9 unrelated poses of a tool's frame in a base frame.
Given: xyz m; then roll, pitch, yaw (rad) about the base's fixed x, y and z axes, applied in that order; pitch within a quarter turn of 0, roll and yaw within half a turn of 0.
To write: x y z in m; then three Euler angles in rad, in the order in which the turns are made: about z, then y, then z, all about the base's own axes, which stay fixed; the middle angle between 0 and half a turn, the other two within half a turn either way. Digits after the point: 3 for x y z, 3 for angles.
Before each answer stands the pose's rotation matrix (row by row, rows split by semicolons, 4 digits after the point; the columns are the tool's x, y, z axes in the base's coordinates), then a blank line. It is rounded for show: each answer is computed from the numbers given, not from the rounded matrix.
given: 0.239, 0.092, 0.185, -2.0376, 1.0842, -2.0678
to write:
-0.2230 -0.0192 0.9746; -0.4110 0.9084 -0.0761; -0.8839 -0.4176 -0.2104

0.239, 0.092, 0.185, -0.441, 1.783, -0.078
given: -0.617, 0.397, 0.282, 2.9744, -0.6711, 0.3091
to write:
0.7460 0.2014 0.6347; 0.2382 -0.9708 0.0280; 0.6218 0.1303 -0.7722

-0.617, 0.397, 0.282, 2.935, 2.453, 0.044
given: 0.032, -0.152, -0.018, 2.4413, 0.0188, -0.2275
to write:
0.9741 -0.1607 -0.1594; -0.2255 -0.7477 -0.6246; -0.0188 0.6443 -0.7645

0.032, -0.152, -0.018, 1.542, 2.441, -1.821
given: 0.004, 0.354, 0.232, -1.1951, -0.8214, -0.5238
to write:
0.5899 0.7733 0.2327; -0.3407 -0.0229 0.9399; 0.7321 -0.6337 0.2499

0.004, 0.354, 0.232, -2.428, 1.318, 1.328
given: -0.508, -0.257, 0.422, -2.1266, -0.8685, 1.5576
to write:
0.0085 0.5361 -0.8441; 0.6459 0.6414 0.4139; 0.7634 -0.5487 -0.3408

-0.508, -0.257, 0.422, -2.518, 1.919, 2.686
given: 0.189, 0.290, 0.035, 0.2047, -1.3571, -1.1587
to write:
0.0849 0.8176 -0.5695; -0.1943 0.5742 0.7953; 0.9773 0.0431 0.2076

0.189, 0.290, 0.035, 3.098, 1.362, 2.192
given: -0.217, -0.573, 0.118, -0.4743, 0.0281, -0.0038
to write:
0.9996 -0.0095 0.0267; -0.0038 0.8897 0.4566; -0.0281 -0.4565 0.8893

-0.217, -0.573, 0.118, -1.509, 0.475, 1.512
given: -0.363, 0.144, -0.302, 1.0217, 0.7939, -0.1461
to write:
0.6936 0.6778 0.2440; -0.1021 0.4278 -0.8981; -0.7131 0.5980 0.3659

-0.363, 0.144, -0.302, 0.698, 1.196, -1.305
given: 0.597, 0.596, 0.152, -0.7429, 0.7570, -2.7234
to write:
-0.6643 0.7236 -0.1875; -0.2952 -0.4844 -0.8235; -0.6867 -0.4917 0.5354

0.597, 0.596, 0.152, -0.621, 1.006, -1.795
